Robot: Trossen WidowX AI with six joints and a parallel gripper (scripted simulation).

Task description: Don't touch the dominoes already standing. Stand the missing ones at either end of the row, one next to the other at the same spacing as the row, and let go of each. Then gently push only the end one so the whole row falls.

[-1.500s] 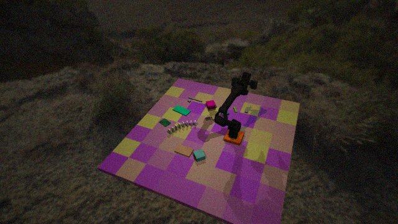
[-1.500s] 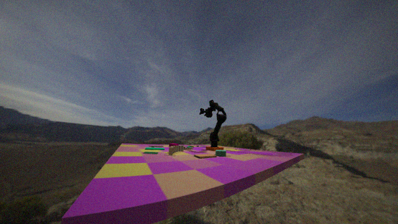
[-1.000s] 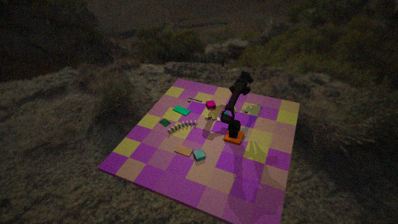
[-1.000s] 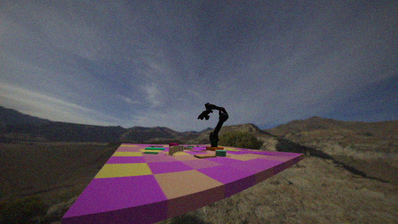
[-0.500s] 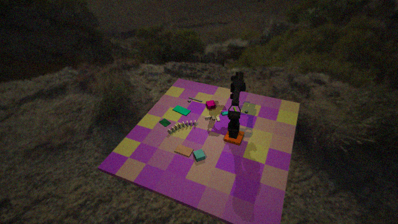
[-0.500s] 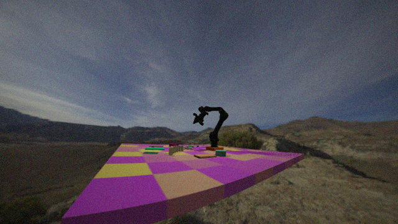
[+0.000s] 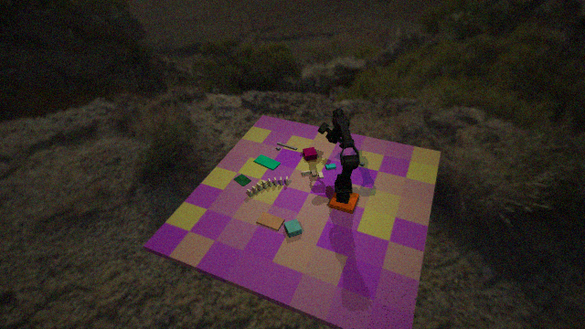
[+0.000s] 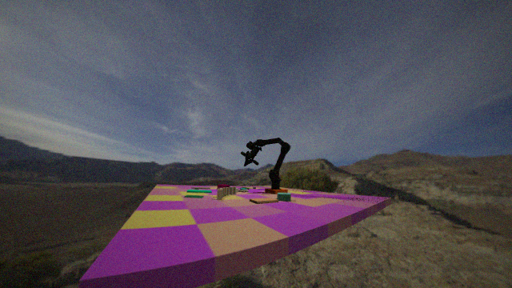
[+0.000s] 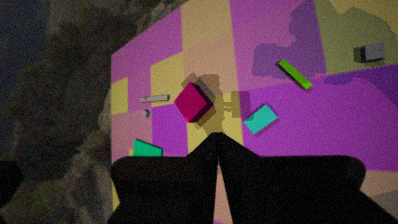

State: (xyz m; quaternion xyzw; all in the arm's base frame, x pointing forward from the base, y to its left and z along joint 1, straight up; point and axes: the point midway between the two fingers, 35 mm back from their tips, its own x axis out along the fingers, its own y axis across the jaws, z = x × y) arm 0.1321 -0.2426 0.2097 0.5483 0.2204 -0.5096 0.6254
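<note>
The magenta block lies 15 cm ahead of my gripper tip, 8 cm to the right of it and 19 cm below it. Round my gripper tip: teal block (6 cm ahead, 52 cm to the left, 19 cm below); bright green plate (40 cm ahead, 6 cm to the left, 21 cm below); orange slab (19 cm ahead, 50 cm to the left, 21 cm below).
</note>
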